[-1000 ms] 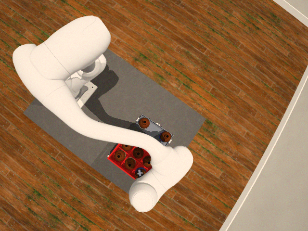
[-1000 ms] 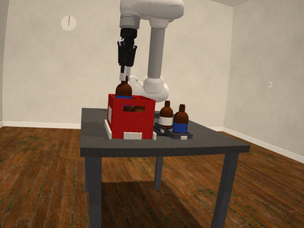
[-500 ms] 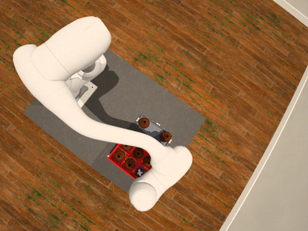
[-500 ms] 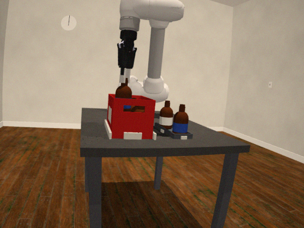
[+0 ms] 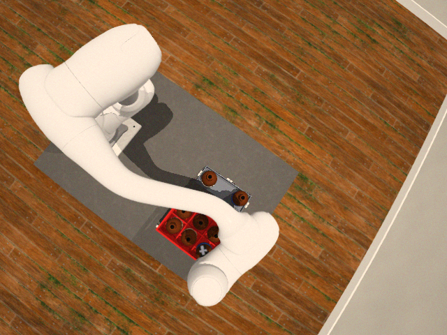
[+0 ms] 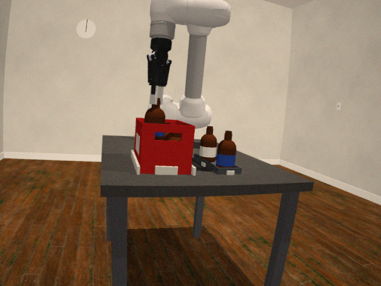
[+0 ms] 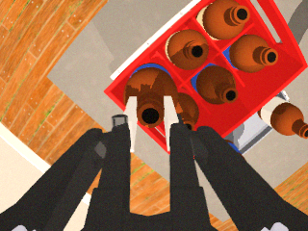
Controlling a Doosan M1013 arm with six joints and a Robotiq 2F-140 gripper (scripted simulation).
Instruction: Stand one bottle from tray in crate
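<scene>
My hand is 90 mm past the red crate, 50 mm to the right of it and 190 mm above it. Round my hand: tray: 80 mm behind, 290 mm to the left, 260 mm below.
</scene>
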